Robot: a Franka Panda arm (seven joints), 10 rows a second.
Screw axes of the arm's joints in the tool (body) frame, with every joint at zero. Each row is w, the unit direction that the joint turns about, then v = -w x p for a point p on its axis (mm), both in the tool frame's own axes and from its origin. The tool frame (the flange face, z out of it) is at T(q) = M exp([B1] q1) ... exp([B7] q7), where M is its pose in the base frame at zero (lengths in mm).
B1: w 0 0 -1 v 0 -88 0
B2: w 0 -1 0 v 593 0 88
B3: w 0 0 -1 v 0 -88 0
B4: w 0 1 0 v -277 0 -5.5
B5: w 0 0 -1 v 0 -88 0
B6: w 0 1 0 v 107 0 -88
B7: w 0 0 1 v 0 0 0
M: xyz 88 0 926 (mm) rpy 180 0 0 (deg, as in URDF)
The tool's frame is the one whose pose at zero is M.
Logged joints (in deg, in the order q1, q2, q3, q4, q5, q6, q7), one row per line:
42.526 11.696 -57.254 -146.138 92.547 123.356 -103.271
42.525 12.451 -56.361 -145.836 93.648 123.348 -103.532
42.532 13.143 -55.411 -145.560 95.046 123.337 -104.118
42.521 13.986 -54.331 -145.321 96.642 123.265 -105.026
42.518 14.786 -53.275 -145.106 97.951 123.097 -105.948
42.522 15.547 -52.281 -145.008 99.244 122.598 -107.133
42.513 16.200 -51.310 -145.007 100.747 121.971 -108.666
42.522 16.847 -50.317 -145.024 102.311 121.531 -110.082
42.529 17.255 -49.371 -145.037 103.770 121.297 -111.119
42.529 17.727 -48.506 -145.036 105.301 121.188 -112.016
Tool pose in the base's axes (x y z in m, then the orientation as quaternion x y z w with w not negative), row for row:
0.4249 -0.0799 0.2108 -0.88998 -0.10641 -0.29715 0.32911
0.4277 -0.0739 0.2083 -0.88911 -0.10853 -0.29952 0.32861
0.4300 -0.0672 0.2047 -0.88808 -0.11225 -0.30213 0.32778
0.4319 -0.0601 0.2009 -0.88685 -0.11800 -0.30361 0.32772
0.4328 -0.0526 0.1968 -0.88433 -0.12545 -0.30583 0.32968
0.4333 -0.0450 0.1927 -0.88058 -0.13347 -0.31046 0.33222
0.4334 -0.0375 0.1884 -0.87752 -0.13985 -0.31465 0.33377
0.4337 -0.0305 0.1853 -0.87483 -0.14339 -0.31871 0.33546
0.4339 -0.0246 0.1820 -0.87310 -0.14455 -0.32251 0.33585
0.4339 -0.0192 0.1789 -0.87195 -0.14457 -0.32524 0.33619
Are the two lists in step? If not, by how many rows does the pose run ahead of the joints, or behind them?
The pose runs 1 row ahead of the joints: the pose in row i belongs to the joints in row i + 1.
